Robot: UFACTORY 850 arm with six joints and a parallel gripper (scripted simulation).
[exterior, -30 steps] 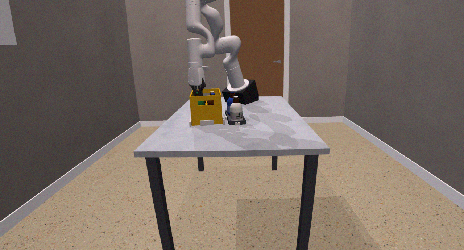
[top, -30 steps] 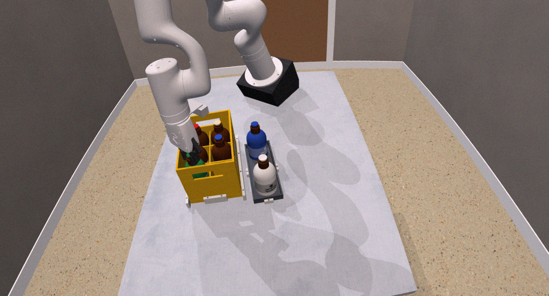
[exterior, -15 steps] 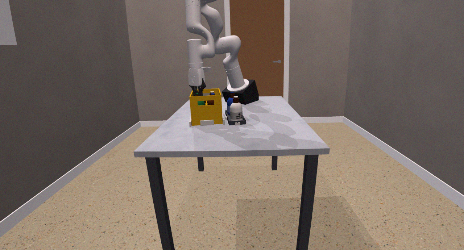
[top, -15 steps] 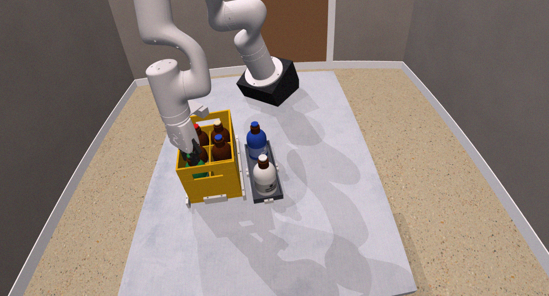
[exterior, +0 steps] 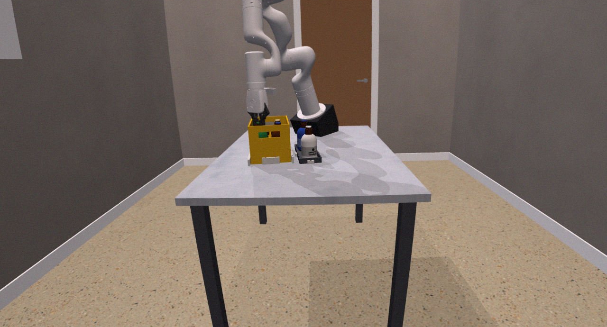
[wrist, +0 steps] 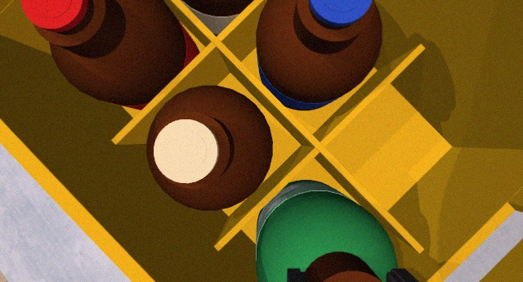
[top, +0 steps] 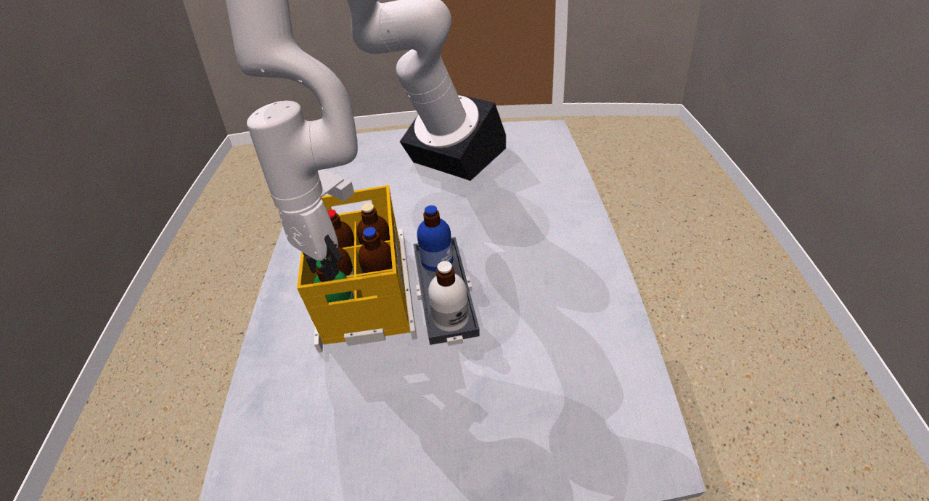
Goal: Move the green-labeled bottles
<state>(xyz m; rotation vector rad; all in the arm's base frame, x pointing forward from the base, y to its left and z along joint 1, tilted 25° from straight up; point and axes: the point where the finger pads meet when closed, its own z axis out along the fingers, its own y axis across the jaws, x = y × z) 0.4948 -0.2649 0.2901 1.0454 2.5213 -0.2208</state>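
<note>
Now: the green-labeled bottle 7 cm below my hand. From my hand the other things lie so: white-labeled bottle 22 cm to the left, 9 cm below, 5 cm ahead; then blue-labeled bottle 23 cm to the left, 12 cm behind, 9 cm below; then yellow crate 9 cm below, 9 cm behind, 5 cm to the left.
</note>
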